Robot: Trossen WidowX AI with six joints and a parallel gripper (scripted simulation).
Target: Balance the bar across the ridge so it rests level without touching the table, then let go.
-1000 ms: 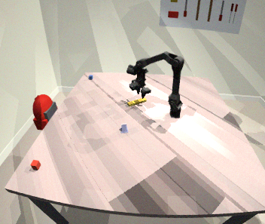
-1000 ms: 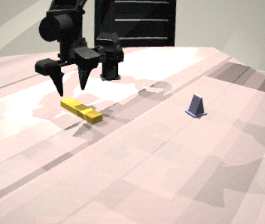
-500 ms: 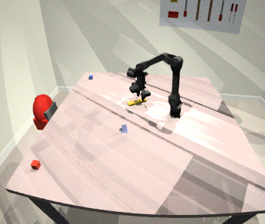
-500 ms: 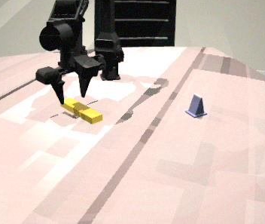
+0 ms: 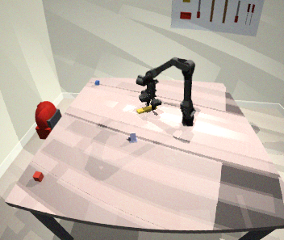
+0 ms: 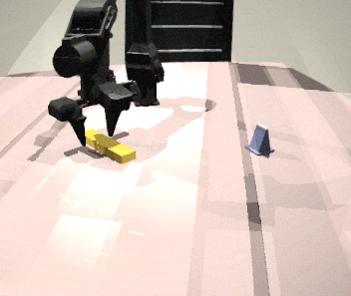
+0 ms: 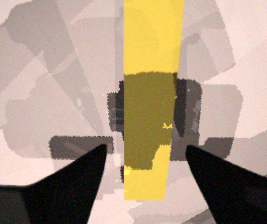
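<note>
The bar is 2 cm ahead of my gripper tip and 2 cm to the left of it. Also, from my gripper tip: red block (50 cm ahead, 64 cm to the left, 1 cm above); blue cube (50 cm ahead, 36 cm to the right, 1 cm above).
</note>
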